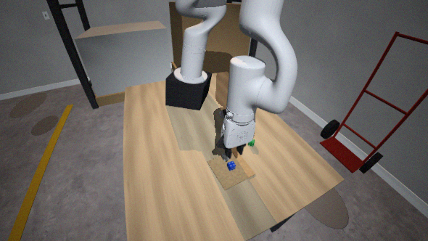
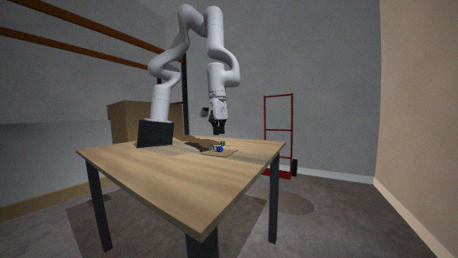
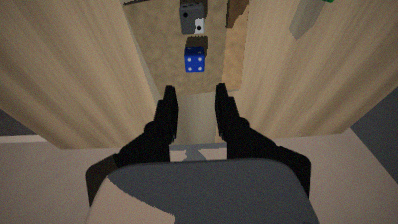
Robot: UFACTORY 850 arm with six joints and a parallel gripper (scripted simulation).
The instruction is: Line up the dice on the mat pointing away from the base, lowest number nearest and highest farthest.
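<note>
The green die is 13 cm to the left of my hand, 10 cm below it and 10 cm behind it. Round my hand: white die: 9 cm below, 5 cm behind, 1 cm to the right; blue die: 9 cm below; tan mat: 11 cm below.
</note>
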